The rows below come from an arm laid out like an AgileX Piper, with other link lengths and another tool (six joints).
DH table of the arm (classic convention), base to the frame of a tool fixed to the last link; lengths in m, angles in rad. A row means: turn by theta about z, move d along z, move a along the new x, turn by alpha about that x. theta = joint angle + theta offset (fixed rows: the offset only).
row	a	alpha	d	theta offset
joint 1	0	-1.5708	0.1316	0
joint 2	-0.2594	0	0	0.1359
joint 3	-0.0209	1.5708	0	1.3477
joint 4	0	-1.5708	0.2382	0
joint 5	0	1.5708	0	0
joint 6	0.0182	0.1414	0.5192	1.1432
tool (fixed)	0	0	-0.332	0
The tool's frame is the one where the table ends.
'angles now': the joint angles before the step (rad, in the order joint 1, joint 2, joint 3, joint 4, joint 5, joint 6). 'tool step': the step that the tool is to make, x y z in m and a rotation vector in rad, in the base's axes. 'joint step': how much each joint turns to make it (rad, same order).
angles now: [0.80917, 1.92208, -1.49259, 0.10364, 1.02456, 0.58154]
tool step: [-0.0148, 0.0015, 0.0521, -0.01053, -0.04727, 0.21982]
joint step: [0.00008, -0.05971, -0.12861, -0.00362, 0.18298, -0.20616]
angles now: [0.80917, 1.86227, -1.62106, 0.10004, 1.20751, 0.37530]
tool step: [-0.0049, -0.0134, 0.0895, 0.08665, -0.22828, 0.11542]
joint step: [0.00007, -0.17540, -0.05773, -0.06893, 0.01969, -0.11725]
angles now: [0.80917, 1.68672, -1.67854, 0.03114, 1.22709, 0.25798]
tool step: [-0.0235, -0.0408, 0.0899, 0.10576, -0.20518, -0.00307]
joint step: [0.00000, -0.23714, -0.00121, -0.07036, 0.02005, -0.01260]
